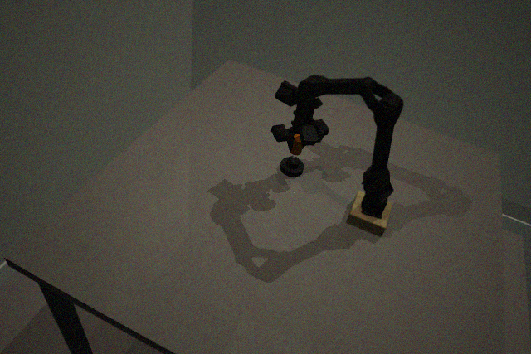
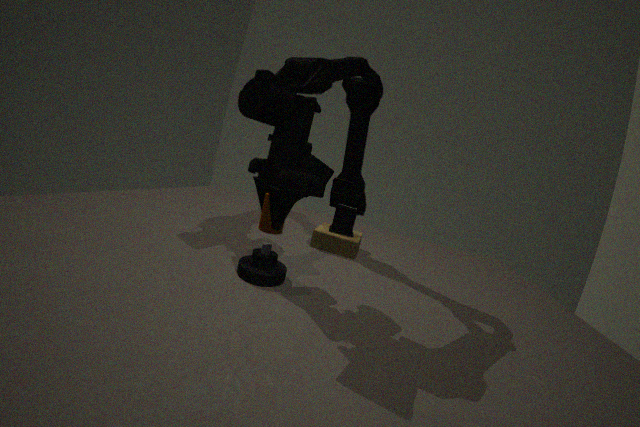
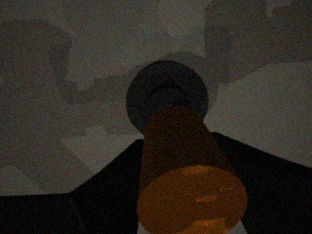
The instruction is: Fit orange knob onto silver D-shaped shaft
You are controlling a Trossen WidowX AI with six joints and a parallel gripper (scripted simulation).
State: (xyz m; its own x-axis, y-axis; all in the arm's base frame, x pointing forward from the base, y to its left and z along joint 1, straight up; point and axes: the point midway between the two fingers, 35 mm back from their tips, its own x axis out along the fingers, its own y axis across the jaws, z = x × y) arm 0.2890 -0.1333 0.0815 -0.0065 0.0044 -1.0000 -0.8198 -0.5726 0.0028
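The round black pedestal lies 60 mm below my gripper tip. The rest, counted from my gripper tip: orange knob 30 mm above.
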